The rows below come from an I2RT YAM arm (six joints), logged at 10 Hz.
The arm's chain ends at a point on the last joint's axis. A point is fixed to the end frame.
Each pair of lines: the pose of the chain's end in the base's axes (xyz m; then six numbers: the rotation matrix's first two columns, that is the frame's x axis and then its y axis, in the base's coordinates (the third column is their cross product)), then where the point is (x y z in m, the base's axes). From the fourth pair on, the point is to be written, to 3 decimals.
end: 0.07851 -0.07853 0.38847 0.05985 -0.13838 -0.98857 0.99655 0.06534 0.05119
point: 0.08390 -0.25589 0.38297
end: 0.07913 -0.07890 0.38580 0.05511 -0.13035 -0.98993 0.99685 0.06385 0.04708
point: 0.08430 -0.25621 0.37883
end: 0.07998 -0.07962 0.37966 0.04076 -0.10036 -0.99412 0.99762 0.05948 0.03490
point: 0.08445 -0.25665 0.36724
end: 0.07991 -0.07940 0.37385 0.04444 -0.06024 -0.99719 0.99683 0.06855 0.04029
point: 0.086 -0.256 0.354
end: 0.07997 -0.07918 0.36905 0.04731 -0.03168 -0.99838 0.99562 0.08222 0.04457
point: 0.089 -0.255 0.345
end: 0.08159 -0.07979 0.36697 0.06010 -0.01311 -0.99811 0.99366 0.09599 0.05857
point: 0.094 -0.255 0.340
